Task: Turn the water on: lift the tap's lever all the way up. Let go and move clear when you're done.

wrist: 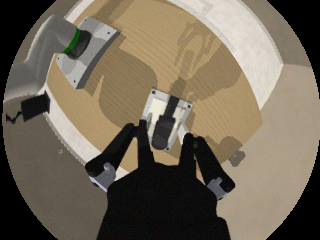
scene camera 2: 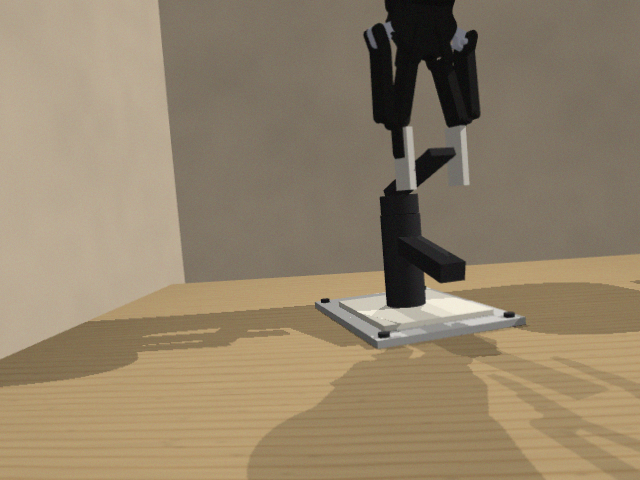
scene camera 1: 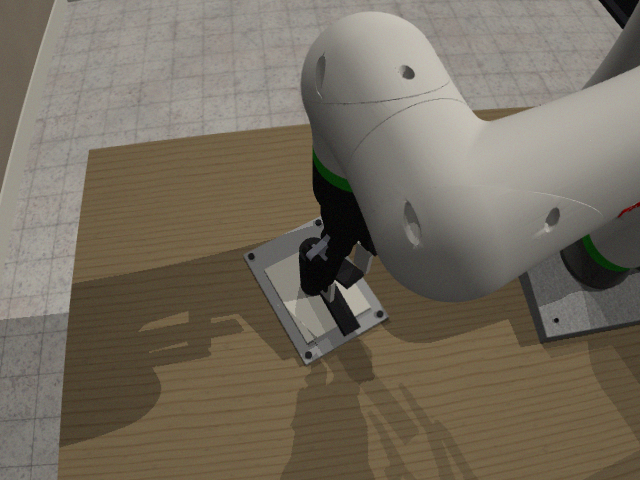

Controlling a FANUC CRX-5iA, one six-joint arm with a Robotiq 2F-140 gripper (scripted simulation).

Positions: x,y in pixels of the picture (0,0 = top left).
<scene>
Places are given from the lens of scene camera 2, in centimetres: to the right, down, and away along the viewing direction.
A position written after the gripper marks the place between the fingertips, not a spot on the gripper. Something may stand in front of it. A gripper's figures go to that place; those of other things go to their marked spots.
gripper (scene camera 2: pixel 433 187): 12, -6, 62
black tap (scene camera 2: pixel 407 255): 10, 2, 64
</scene>
